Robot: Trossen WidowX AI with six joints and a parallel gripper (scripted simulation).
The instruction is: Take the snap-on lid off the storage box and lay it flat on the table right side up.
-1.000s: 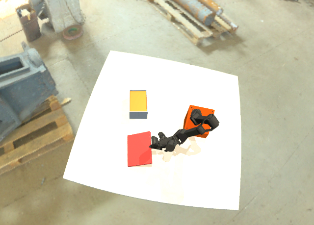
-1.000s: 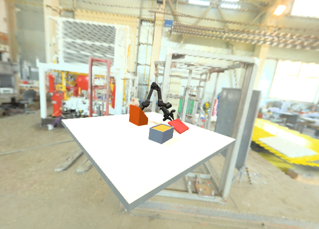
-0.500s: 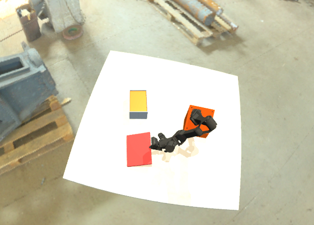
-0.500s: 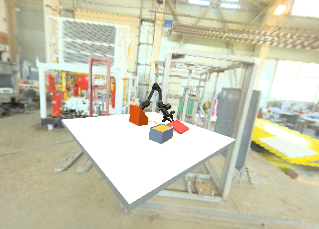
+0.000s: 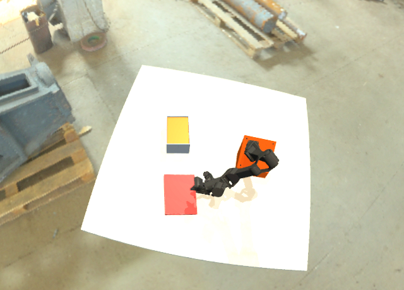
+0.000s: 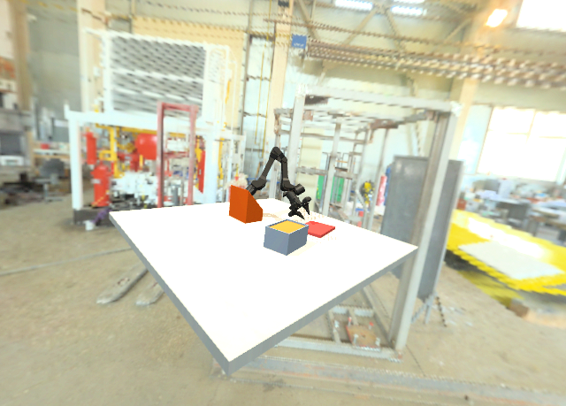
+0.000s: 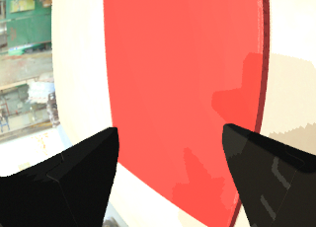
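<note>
My gripper tip is now 7 cm short of the red lid, 1 cm to the right of it and 5 cm above it. The rest, counted from my gripper tip: storage box (14 cm ahead, 35 cm to the right, 1 cm below).
</note>
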